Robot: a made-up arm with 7 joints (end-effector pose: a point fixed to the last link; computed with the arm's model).
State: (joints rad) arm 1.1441 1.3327 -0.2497 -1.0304 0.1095 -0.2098 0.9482
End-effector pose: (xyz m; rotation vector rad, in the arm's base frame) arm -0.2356 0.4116 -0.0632 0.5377 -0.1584 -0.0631
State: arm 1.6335 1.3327 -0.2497 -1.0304 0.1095 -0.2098 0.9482
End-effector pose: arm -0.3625 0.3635 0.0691 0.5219 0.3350 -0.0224
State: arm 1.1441 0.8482 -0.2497 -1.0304 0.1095 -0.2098 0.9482
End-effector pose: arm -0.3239 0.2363 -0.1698 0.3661 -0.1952 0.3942
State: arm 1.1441 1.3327 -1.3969 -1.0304 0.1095 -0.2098 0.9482
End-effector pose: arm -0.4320 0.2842 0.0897 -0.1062 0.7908 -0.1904
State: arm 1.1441 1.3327 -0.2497 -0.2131 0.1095 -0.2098 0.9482
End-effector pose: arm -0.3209 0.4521 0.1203 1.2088 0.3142 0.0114
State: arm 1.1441 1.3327 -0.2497 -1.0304 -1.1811 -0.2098 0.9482
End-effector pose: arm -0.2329 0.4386 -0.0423 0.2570 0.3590 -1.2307
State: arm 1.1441 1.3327 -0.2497 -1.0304 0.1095 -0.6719 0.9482
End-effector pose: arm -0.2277 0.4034 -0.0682 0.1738 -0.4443 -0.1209
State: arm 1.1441 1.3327 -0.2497 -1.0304 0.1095 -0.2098 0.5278
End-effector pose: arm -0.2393 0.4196 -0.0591 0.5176 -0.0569 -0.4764
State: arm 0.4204 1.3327 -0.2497 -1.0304 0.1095 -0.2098 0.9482
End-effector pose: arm 0.0342 0.4333 -0.1228 0.5211 -0.8888 -0.1196
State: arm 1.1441 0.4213 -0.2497 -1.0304 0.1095 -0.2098 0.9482
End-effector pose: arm -0.3228 0.0509 -0.2367 0.1999 -0.2218 0.7919
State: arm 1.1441 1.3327 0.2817 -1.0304 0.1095 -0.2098 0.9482
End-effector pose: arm -0.1215 0.4757 -0.0286 0.8122 -0.6125 0.0044
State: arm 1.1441 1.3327 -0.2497 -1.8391 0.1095 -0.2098 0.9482
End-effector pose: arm -0.1242 0.2561 -0.1350 -0.1530 -0.5863 -0.1264
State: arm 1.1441 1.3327 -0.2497 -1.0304 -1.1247 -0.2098 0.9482
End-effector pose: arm -0.2339 0.4376 -0.0430 0.2726 0.3357 -1.1808
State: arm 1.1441 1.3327 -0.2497 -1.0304 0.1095 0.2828 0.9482
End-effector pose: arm -0.2431 0.4162 -0.0534 0.9138 0.1603 0.0025
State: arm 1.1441 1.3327 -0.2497 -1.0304 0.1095 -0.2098 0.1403
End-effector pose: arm -0.2392 0.4275 -0.0547 0.4846 0.0409 -0.8555
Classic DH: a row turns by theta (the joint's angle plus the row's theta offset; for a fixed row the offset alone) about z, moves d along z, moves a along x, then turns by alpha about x. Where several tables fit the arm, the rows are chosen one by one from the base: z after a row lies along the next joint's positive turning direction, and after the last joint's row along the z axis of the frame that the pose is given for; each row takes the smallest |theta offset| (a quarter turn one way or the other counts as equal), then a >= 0, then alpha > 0; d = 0 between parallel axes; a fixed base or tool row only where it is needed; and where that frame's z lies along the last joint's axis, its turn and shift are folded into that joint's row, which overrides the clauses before.
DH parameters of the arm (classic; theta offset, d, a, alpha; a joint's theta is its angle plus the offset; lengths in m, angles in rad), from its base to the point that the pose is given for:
base (fixed): 0 0.1324 -0.017 -1.2217
joint 1: -1.5708 0.023 0.0252 -1.5708
joint 2: 1.2217 -0.015 0 1.5708
joint 3: 1.5708 -0.277 0.049 -1.5708
joint 4: 0 -0.047 -0.043 1.5708
joint 5: 0 -0.229 -0.001 -1.5708
joint 6: 0 -0.005 -0.006 1.5708
joint 7: -1.3435 -0.2173 0.0072 0.1155
tool (fixed): 1.2574 0.1926 0 0

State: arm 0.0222 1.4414 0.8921 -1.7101 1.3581 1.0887 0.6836
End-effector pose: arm 0.2082 0.3019 0.2885 -0.2036 -1.4586 0.5384
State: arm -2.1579 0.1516 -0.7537 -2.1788 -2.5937 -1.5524 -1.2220
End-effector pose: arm -0.0146 -0.3031 0.2161 -1.0249 -1.3617 -0.6178
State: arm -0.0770 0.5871 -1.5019 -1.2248 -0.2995 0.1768 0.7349
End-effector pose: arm -0.0465 0.0283 -0.3429 -0.3434 -0.5471 -1.1513
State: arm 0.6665 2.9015 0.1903 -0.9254 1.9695 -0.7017 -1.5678
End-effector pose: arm 0.4099 0.2106 0.4198 -2.2910 1.0405 1.7703
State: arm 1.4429 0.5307 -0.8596 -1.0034 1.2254 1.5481 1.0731
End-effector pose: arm -0.4322 -0.0718 -0.0251 0.4818 2.3639 1.0650
